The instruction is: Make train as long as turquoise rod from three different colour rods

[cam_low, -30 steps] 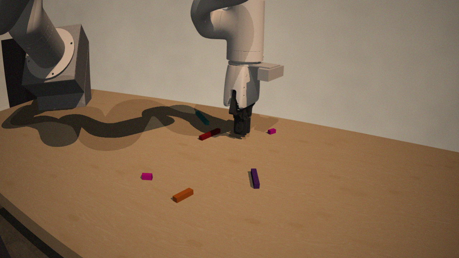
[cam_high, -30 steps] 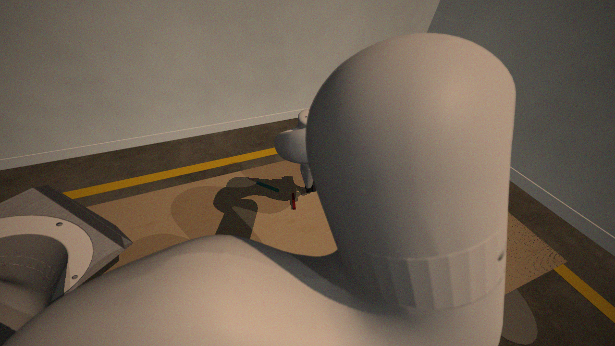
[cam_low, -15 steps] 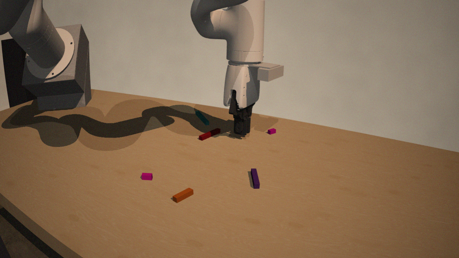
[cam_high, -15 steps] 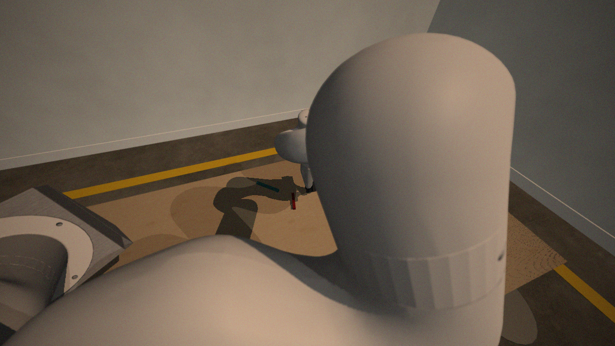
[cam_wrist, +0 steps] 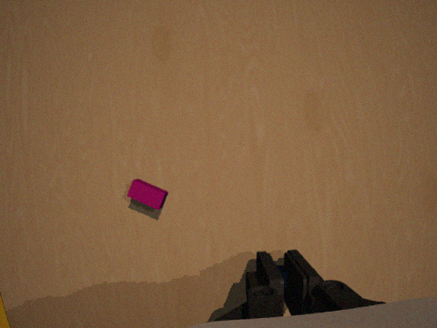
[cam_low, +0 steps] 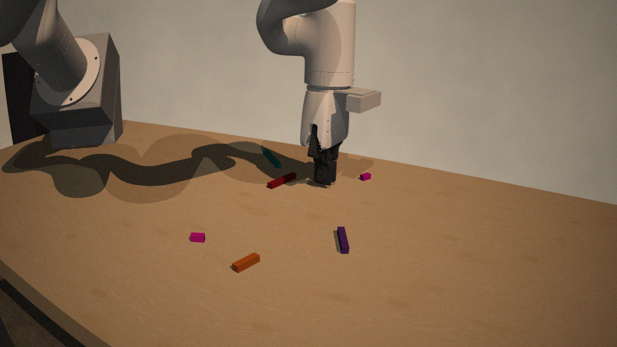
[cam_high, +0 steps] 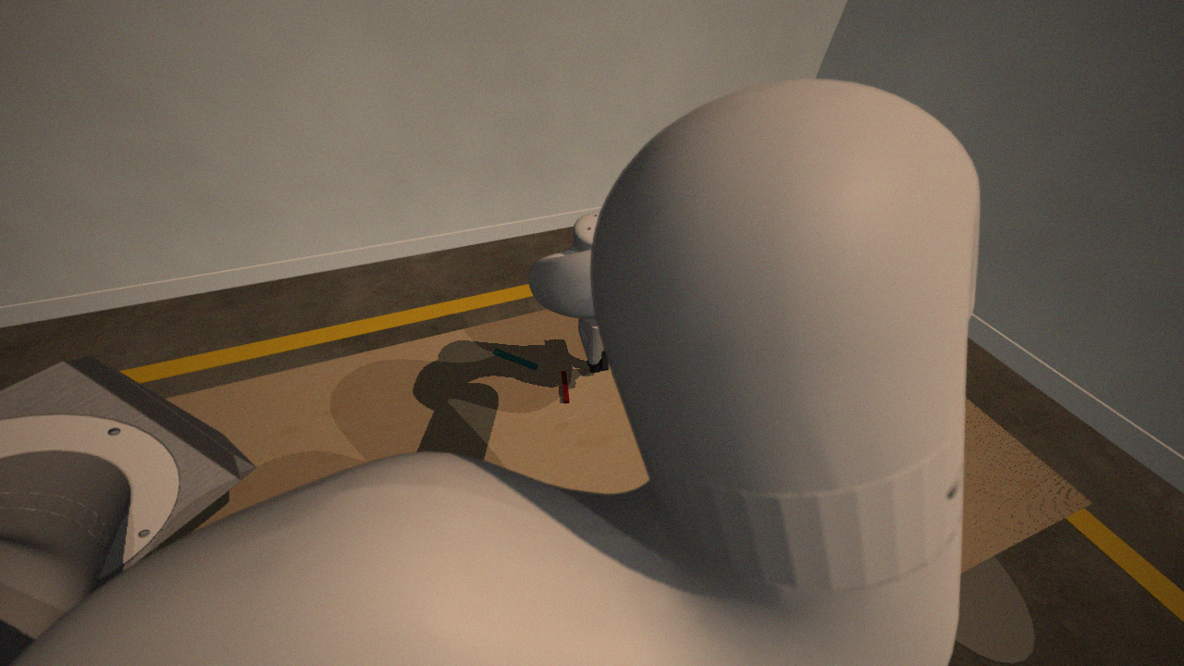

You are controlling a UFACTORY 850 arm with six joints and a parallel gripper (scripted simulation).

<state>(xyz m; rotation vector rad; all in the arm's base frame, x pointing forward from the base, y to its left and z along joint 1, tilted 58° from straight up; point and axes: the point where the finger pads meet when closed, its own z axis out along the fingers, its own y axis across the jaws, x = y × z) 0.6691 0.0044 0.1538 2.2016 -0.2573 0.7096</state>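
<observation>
Right now the red rod is 80 mm behind my hand, 20 mm below it and 10 mm to the left of it. The rest, counted from my hand: purple rod: 200 mm to the right, 30 mm ahead, 20 mm below; turquoise rod: 130 mm to the left, 120 mm behind, 20 mm below; blue rod: 20 mm below.
</observation>
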